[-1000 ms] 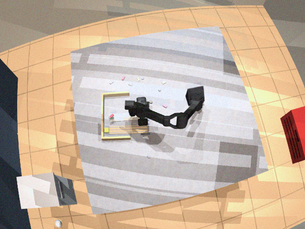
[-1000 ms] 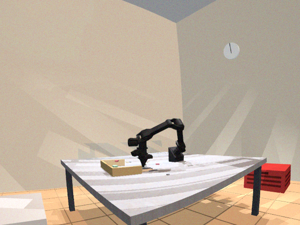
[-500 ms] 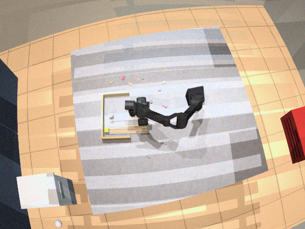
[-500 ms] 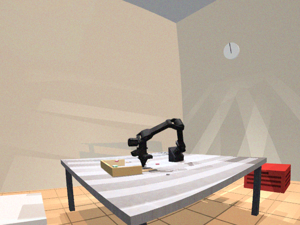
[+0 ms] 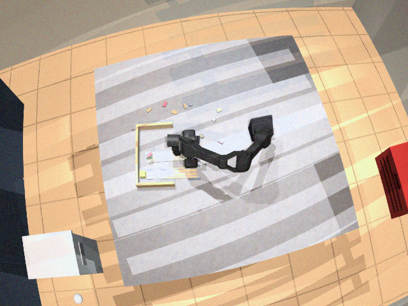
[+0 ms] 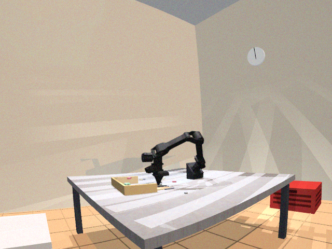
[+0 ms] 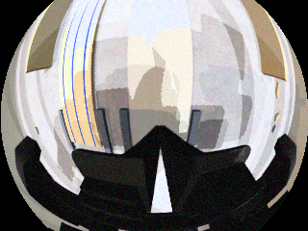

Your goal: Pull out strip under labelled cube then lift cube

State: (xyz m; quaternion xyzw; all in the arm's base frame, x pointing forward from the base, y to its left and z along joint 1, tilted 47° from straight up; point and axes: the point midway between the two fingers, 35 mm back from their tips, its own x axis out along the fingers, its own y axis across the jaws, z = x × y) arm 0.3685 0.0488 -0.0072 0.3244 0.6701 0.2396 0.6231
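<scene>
The pale strip is 100 mm ahead of my gripper tip and 10 mm to the right of it. From my gripper tip the other things lie so: labelled cube: 210 mm ahead, 30 mm to the right, 20 mm above.
</scene>
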